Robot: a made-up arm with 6 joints. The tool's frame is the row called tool. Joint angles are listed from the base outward.
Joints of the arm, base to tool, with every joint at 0 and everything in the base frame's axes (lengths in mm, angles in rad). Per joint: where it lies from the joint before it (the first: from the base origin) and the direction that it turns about. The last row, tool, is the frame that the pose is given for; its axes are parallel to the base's.
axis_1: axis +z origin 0 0 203.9
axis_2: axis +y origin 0 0 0
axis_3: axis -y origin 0 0 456.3
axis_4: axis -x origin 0 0 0
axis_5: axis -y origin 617.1 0 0
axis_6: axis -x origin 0 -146 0
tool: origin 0 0 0
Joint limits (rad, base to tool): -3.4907..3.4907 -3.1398..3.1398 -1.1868..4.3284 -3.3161..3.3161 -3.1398..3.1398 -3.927..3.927
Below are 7 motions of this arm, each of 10 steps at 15 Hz.
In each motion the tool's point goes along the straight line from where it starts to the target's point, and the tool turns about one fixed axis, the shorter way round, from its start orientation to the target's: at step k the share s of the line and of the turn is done. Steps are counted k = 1, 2, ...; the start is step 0. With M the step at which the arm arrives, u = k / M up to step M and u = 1 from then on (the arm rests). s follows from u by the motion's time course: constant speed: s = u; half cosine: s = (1 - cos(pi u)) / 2; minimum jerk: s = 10 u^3 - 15 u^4 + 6 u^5.
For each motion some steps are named. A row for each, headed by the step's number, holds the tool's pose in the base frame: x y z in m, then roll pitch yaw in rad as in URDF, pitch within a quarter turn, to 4 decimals.
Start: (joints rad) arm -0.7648 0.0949 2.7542 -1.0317 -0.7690 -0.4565
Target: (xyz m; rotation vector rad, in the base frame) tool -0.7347 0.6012 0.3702 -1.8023 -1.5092 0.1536
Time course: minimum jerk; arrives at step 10
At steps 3, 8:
3: -0.4322 0.3109 0.9436 -1.3489 -0.6397 1.4749
8: -0.7138 0.5811 0.4099 -2.3500 -0.3869 1.2746

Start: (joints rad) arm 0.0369 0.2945 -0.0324 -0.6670 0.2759 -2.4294
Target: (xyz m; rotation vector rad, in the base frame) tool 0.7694 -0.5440 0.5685 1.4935 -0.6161 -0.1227
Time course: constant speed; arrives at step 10
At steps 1, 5, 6, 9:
1: 0.6994 -0.1347 0.3780 2.9095 0.0935 -0.1917
5: 0.7305 -0.3166 0.4627 2.3249 -0.0368 -0.3871
6: 0.7383 -0.3621 0.4838 2.1829 -0.0851 -0.4217
9: 0.7616 -0.4985 0.5473 1.7596 -0.2522 -0.4812

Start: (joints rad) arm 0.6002 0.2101 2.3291 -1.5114 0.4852 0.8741
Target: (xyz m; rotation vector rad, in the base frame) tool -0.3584 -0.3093 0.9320 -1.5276 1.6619 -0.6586
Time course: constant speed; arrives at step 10
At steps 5, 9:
5: -0.2189 -0.1870 1.0924 -2.6510 -0.2945 -1.7882
9: -0.3305 -0.2848 0.9641 -2.2926 0.1053 -1.6200

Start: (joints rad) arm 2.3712 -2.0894 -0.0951 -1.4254 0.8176 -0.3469
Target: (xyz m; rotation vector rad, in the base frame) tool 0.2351 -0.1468 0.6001 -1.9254 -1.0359 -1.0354
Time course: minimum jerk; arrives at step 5
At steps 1, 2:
1: 0.3778 -0.3342 0.5997 -2.2857 -0.6474 0.3308
2: 0.3385 -0.2826 0.5998 -2.3573 -0.7733 0.3960

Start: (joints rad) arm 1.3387 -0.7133 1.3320 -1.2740 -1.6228 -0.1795
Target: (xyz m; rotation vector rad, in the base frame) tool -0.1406 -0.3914 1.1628 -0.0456 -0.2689 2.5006
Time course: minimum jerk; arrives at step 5
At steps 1, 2, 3, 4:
1: -0.0679 -0.4503 1.1617 -0.2703 -0.0842 2.6146
2: -0.0879 -0.4341 1.1620 -0.2516 -0.0699 2.5868
3: -0.1161 -0.4112 1.1624 -0.2261 -0.0490 2.5482
4: -0.1361 -0.3950 1.1627 -0.2084 -0.0335 2.5210

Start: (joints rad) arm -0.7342 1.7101 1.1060 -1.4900 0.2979 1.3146
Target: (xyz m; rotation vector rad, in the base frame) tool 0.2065 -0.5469 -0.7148 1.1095 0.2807 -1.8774
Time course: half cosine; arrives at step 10
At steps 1, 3, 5, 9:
1: 0.6325 -0.5952 -0.3392 -0.0049 0.5563 -1.1037
3: 0.5532 -0.5862 -0.4091 0.0851 0.6023 -1.2446
5: 0.4249 -0.5716 -0.5223 0.2183 0.6976 -1.4720
9: 0.2172 -0.5481 -0.7054 0.3853 0.8952 -1.8519

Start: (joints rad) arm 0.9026 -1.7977 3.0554 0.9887 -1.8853 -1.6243
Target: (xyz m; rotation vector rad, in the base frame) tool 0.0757 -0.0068 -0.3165 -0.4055 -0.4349 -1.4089
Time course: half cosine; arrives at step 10
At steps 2, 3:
2: -0.0688 -0.2141 -0.4758 -1.2735 -0.2697 -1.2766
3: -0.0511 -0.1888 -0.4563 -1.1297 -0.3105 -1.2746

